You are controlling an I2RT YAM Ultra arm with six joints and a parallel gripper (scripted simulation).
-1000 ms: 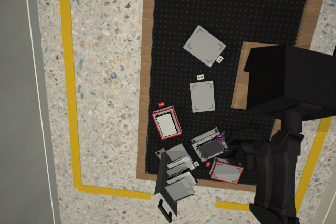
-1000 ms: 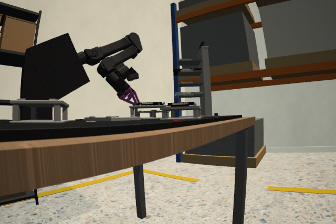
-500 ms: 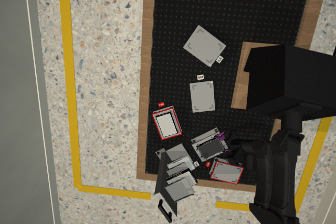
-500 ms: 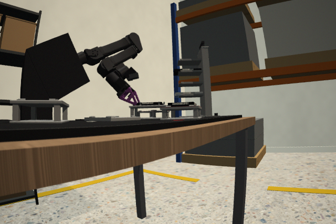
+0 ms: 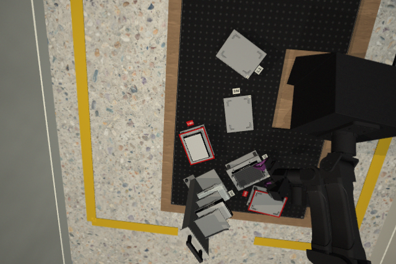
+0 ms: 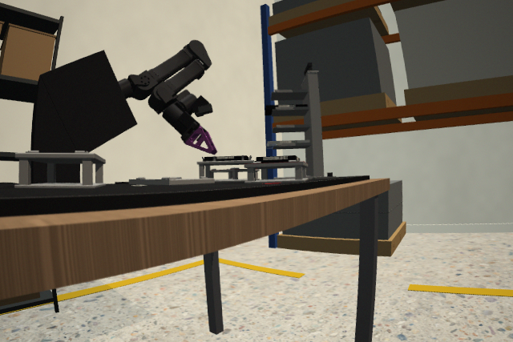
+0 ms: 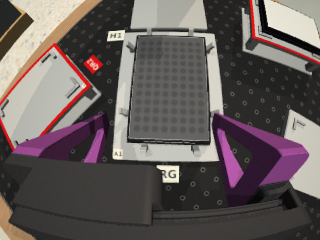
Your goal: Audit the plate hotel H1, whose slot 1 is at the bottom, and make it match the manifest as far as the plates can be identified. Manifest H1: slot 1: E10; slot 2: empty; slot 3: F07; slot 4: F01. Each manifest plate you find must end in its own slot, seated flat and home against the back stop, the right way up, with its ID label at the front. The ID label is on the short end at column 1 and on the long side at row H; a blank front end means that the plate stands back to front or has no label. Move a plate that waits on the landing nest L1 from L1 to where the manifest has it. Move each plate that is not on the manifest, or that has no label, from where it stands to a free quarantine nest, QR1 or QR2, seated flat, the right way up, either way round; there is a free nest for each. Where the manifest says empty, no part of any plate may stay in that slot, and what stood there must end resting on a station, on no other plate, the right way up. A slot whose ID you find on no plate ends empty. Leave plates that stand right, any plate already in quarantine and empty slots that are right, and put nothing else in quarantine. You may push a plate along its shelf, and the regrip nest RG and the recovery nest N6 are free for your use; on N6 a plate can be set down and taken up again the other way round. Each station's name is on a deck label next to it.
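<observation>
My gripper is now 4 cm short of the regrip nest RG, 2 cm to the right of it and 4 cm above it. Round my hand: quarantine nest QR2 (9 cm behind, 18 cm to the left, 6 cm below); H1 deck label (8 cm ahead, 18 cm to the left, 10 cm below); white well plate (18 cm ahead, 14 cm to the left, 1 cm above).
</observation>
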